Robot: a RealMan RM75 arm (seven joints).
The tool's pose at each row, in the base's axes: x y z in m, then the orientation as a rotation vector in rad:
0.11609, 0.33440, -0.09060, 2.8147, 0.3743, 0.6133
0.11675, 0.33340, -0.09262, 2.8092, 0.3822, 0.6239
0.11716, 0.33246, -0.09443, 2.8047, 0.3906, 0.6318
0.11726, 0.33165, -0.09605, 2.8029, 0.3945, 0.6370
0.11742, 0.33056, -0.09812, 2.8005, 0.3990, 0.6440
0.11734, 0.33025, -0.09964, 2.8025, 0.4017, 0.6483
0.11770, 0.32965, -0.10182, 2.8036, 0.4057, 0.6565
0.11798, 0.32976, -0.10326, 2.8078, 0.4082, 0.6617
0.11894, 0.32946, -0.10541, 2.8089, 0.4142, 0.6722
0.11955, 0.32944, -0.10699, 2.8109, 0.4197, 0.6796
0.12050, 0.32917, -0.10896, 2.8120, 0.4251, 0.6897
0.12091, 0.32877, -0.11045, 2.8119, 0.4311, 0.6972
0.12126, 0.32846, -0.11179, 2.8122, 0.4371, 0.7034
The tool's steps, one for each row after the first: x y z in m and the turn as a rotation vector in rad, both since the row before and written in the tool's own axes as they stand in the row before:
-0.00047, 0.00050, 0.00225, -0.0021, 0.0082, -0.0052
-0.00061, 0.00045, 0.00194, -0.0012, 0.0064, -0.0056
-0.00078, 0.00031, 0.00161, -0.0001, 0.0040, -0.0023
-0.00100, 0.00045, 0.00207, -0.0003, 0.0053, -0.0026
-0.00076, -0.00017, 0.00134, 0.0031, 0.0031, -0.0006
-0.00073, 0.00001, 0.00217, 0.0030, 0.0060, -0.0011
-0.00030, -0.00045, 0.00137, 0.0052, 0.0037, 0.0003
-0.00013, -0.00012, 0.00237, 0.0038, 0.0077, -0.0021
-0.00013, -0.00029, 0.00166, 0.0042, 0.0055, -0.0019
-0.00009, -0.00008, 0.00220, 0.0037, 0.0073, -0.0017
-0.00040, 0.00006, 0.00154, 0.0025, 0.0057, -0.0028
-0.00037, 0.00001, 0.00137, 0.0027, 0.0048, -0.0028

